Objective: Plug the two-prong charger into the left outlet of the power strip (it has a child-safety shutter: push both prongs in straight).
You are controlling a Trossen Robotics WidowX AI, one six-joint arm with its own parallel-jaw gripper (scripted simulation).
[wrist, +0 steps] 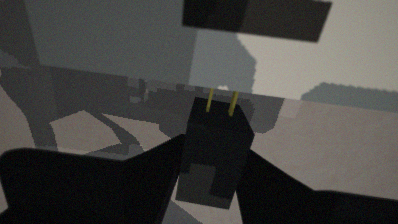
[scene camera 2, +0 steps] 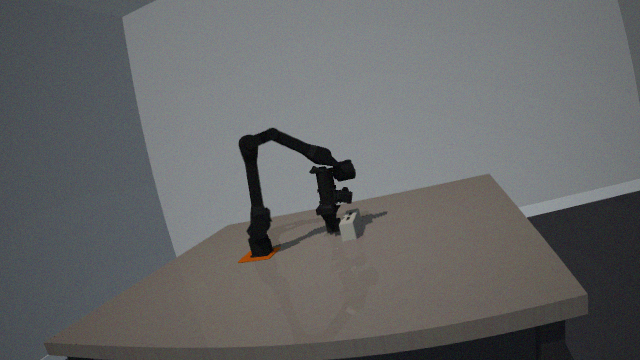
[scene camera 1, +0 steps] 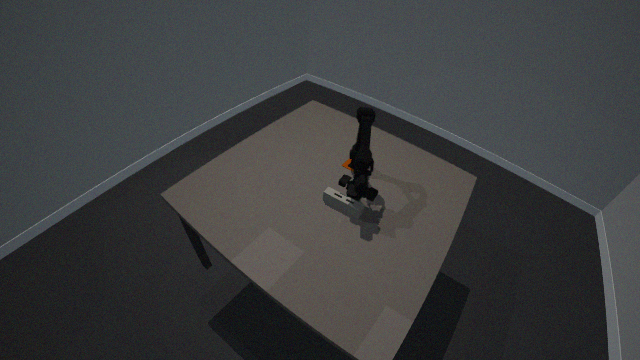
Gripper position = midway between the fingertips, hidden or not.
Labels:
My gripper (scene camera 2: 333, 228) holds a black two-prong charger (wrist: 218, 138).

